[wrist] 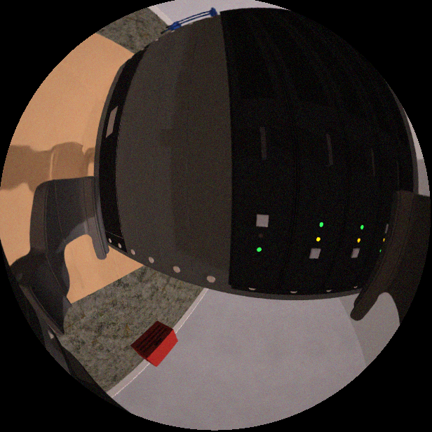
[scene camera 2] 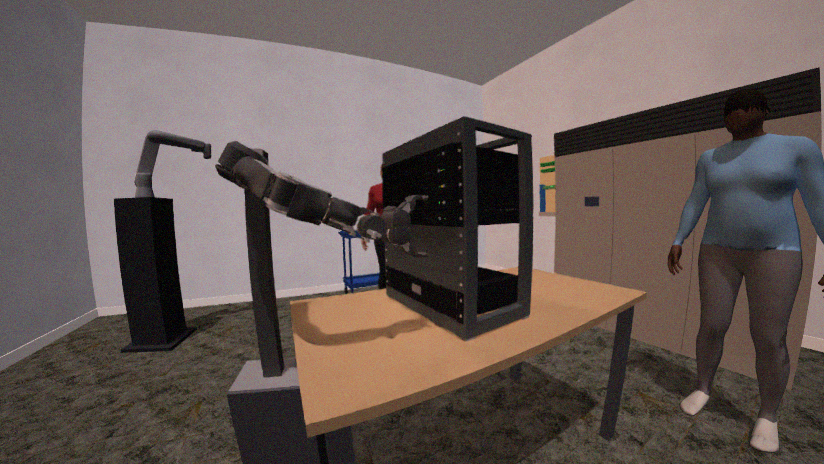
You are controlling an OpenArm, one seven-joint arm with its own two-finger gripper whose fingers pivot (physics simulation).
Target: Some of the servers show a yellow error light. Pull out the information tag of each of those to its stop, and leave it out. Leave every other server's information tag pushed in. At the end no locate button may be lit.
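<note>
The rack (scene camera 2: 469, 230) stands on the table, with black servers in its upper part. In the wrist view, the server (wrist: 280, 190) nearest the grey blank panel shows a green light (wrist: 259, 249) and a grey square button (wrist: 262, 220). Further right, three servers show yellow lights (wrist: 318, 239) (wrist: 358, 240) (wrist: 384, 240) beside green ones. Thin dark strips (wrist: 263, 143) (wrist: 329, 149) (wrist: 373, 162), apparently information tags, look flush. No button in view looks lit. My gripper (scene camera 2: 425, 225) (wrist: 202, 242) is open and empty before the rack front; its right finger hides the rack's far end in the wrist view.
The grey blank panel (scene camera 2: 429, 247) (wrist: 175, 150) fills the rack's middle, above a black unit with a pale label (scene camera 2: 415, 288) (wrist: 112, 121). The table (scene camera 2: 369, 368) (wrist: 75, 95) carries the rack. A blue cart (scene camera 2: 362, 281), a red box (wrist: 162, 345) and a person in light blue (scene camera 2: 749, 195) stand beyond.
</note>
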